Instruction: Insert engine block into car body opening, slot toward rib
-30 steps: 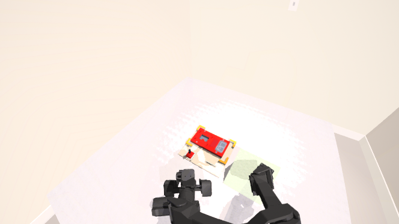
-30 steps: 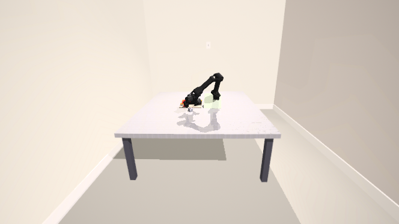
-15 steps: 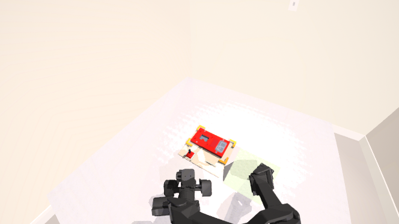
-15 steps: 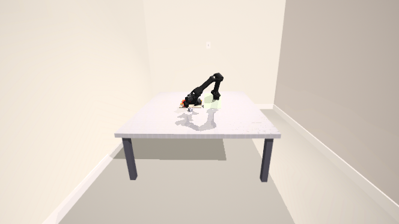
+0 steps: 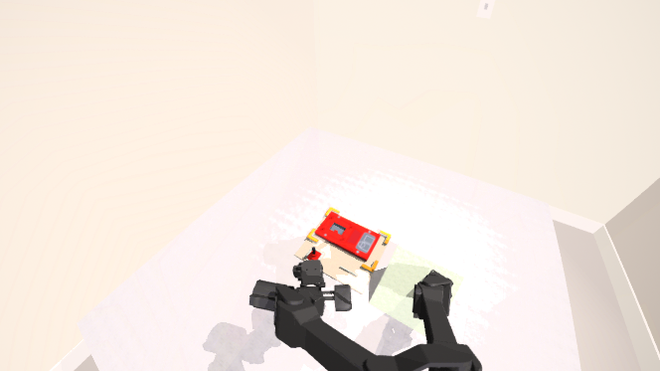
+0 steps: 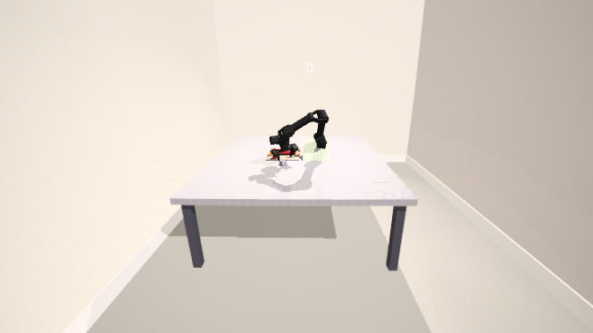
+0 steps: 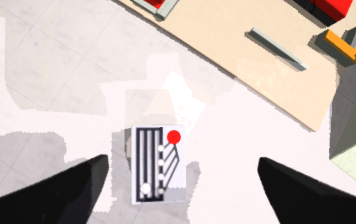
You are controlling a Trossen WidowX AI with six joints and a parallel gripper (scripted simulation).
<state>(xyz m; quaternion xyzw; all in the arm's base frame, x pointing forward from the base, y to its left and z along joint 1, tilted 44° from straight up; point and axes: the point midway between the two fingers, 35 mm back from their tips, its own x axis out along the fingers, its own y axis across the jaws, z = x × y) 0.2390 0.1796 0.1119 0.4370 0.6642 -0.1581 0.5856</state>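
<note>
Right now my gripper tip is 3 cm above the engine block, 1 cm to the right of it and 1 cm short of it. Round my gripper tip: base plate 20 cm to the right, 6 cm ahead, 3 cm below; then black peg 10 cm ahead, 9 cm to the right, 1 cm below.
</note>
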